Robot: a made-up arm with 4 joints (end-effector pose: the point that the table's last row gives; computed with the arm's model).
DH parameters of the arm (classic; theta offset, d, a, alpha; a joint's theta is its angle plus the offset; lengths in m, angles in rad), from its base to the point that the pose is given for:
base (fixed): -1.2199 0 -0.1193 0
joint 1: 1.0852 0 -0.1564 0
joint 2: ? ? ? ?
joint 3: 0 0.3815 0.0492 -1.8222
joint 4: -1.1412 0 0.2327 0
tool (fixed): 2.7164 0.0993 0 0
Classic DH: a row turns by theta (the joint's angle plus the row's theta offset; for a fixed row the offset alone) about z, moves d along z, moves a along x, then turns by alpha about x.
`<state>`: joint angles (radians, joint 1 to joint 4).
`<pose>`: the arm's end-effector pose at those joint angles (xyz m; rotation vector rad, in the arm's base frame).
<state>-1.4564 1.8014 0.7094 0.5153</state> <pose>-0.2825 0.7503 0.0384 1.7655 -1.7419 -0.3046</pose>
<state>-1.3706 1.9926 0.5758 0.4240</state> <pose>-0.4089 0.6851 0.0606 2.1239 -1.4935 -0.1896</pose>
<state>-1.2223 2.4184 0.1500 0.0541</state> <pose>-0.6255 0.4500 0.1369 2.9407 -0.5830 -0.0340</pose>
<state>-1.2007 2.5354 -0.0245 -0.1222</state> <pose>-0.6608 0.3634 0.1609 -3.1126 0.1870 -0.0063</pose>
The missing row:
joint 2: 0.1391 0.1624 -0.1606 -1.3193
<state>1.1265 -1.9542 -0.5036 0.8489</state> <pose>0.2569 0.1564 0.2988 0.3208 2.7337 -0.4766</pose>
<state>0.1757 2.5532 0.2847 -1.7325</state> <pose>-0.0327 -0.4207 0.2101 0.2580 2.8632 -0.1114</pose>
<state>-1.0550 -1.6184 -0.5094 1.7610</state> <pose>-0.0762 0.0405 0.2784 2.8927 0.2153 -0.6896</pose>
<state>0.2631 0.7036 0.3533 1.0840</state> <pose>-0.4919 0.3779 0.0696 1.9565 -2.0132 0.1172</pose>
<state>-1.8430 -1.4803 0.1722 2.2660</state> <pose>0.0121 0.0888 0.1338 -2.8240 1.2509 -0.2494</pose>
